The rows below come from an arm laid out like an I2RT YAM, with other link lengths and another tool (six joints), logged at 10 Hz.
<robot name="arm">
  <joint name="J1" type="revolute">
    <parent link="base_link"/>
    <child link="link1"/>
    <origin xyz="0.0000 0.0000 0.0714" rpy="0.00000 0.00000 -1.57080"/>
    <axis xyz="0 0 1"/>
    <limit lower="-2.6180" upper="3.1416"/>
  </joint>
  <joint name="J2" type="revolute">
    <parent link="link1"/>
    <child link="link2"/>
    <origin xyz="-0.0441 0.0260 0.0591" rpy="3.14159 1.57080 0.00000"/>
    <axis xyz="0 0 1"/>
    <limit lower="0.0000" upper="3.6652"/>
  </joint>
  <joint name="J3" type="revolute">
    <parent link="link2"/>
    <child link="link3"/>
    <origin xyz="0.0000 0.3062 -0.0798" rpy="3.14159 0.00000 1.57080"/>
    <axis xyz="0 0 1"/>
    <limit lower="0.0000" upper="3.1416"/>
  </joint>
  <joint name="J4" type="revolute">
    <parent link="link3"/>
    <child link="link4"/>
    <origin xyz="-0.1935 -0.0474 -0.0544" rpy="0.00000 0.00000 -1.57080"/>
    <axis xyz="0 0 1"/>
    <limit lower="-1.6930" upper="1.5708"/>
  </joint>
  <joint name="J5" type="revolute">
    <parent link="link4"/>
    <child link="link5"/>
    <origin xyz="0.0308 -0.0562 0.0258" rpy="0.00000 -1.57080 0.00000"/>
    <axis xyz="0 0 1"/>
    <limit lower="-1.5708" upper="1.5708"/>
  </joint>
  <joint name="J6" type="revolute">
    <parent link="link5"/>
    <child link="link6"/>
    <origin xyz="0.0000 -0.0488 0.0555" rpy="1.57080 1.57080 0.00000"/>
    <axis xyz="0 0 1"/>
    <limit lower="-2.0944" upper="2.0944"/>
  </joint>
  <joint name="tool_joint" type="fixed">
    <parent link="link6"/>
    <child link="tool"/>
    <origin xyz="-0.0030 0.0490 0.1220" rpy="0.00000 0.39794 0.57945"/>
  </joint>
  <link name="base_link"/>
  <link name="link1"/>
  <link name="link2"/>
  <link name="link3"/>
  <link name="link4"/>
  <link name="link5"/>
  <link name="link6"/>
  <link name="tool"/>
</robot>
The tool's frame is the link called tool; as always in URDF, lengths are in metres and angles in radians.
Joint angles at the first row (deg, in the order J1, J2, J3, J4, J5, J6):
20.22 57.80 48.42 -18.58 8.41 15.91
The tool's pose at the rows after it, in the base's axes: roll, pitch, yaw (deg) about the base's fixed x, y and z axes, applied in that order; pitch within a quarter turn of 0, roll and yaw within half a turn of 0; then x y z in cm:
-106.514 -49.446 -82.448 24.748 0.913 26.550
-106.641 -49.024 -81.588 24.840 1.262 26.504
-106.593 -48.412 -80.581 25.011 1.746 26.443
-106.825 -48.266 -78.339 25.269 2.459 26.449
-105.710 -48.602 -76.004 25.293 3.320 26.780
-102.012 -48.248 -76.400 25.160 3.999 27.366
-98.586 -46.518 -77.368 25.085 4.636 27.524
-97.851 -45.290 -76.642 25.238 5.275 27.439
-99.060 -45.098 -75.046 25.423 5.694 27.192
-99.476 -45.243 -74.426 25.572 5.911 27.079
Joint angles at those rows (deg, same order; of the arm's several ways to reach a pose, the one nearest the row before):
20.38 57.81 48.29 -18.50 8.32 15.95
20.63 58.05 48.35 -18.33 7.67 16.09
20.91 58.40 48.30 -17.80 6.71 16.26
21.16 59.02 48.60 -17.52 5.03 15.56
21.61 58.68 48.72 -17.19 2.82 13.90
22.03 57.22 47.82 -15.24 1.06 13.06
22.15 56.01 45.93 -12.00 -0.79 13.72
22.40 56.28 45.26 -10.34 -2.14 14.40
22.82 57.26 45.57 -10.48 -2.55 14.58
23.20 57.83 45.63 -10.29 -2.46 14.50

